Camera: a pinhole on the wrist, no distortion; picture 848 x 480 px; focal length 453.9 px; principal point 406.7 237.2 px. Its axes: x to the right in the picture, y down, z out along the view. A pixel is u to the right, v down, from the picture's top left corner.
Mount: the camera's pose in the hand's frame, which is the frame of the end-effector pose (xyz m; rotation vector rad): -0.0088 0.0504 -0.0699 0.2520 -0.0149 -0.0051
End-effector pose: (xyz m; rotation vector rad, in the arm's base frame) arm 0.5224 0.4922 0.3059 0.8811 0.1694 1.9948
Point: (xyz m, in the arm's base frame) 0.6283 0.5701 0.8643
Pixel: 714.1 430.4
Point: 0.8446 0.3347 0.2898
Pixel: 110.6 88.5
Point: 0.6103 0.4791 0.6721
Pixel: 609.1 428.1
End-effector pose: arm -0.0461 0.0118 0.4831 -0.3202 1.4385 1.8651
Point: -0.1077 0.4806 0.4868
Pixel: 640.1 308.1
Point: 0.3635 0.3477 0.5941
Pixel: 249.7 121.1
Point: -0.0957 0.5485 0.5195
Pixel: 610.2 322.1
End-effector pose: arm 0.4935 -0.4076 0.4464 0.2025 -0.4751 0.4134
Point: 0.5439 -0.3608 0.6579
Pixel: 768.4 334.0
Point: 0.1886 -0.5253 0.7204
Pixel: 266.9 353.8
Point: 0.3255 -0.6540 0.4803
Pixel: 100.9 24.4
